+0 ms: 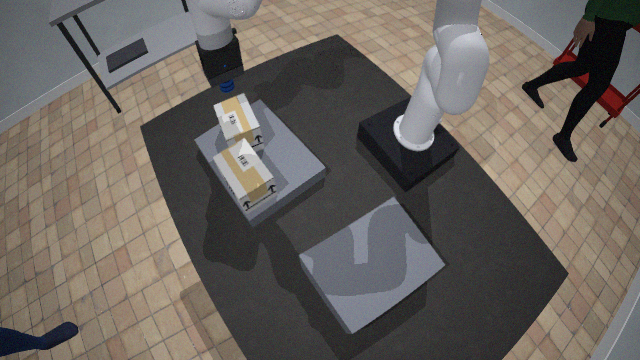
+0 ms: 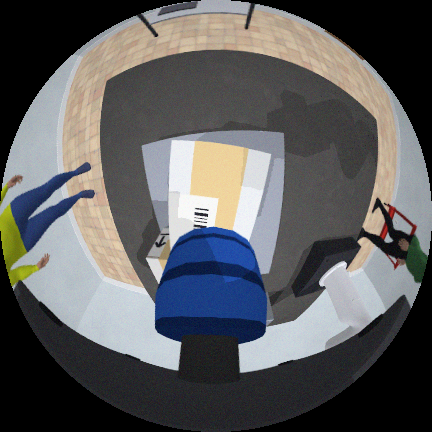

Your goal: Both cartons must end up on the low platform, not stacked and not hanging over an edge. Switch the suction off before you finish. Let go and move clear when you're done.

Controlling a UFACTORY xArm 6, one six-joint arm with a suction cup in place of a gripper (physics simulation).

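Places are measured from the arm's base along level axes (x up, y back, z right), in metres.
Where they show: hand at its tool point: (image 1: 227,87) (image 2: 212,261); arm's base at its link origin: (image 1: 413,132) (image 2: 332,273).
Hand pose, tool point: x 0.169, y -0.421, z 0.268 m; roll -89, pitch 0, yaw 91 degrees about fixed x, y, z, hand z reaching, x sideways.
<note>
Each offset is from my tool point to the top centre of the thing. Level surfaces: height alone.
A white carton with a tan band @(dx -0.085, dy -0.004, dz -0.018 m) (image 1: 237,116) (image 2: 220,175) sits upright on the left grey platform @(dx -0.182, dy +0.005, dz -0.086 m) (image 1: 300,157) (image 2: 152,170). A second similar carton @(dx -0.093, dy -0.051, dz -0.169 m) (image 1: 242,167) (image 2: 154,256) sits on the same platform, close along its left edge. The cartons are side by side, not stacked; whether they touch is unclear. The suction cup, my gripper (image 1: 227,90) (image 2: 212,235), hangs above the first carton with a gap and holds nothing, so it is open. Another grey platform @(dx -0.111, dy +0.087, dz -0.511 m) (image 1: 420,272) bears no carton. The frames do not settle which platform is lower.
The dark robot base (image 1: 382,160) (image 2: 310,265) stands right of the cartons' platform, on a dark mat @(dx -0.230 m) (image 1: 490,280) (image 2: 165,100). A grey table (image 1: 90,62) is at the back left. A person in green (image 1: 600,55) (image 2: 417,260) is by a red frame at the right.
</note>
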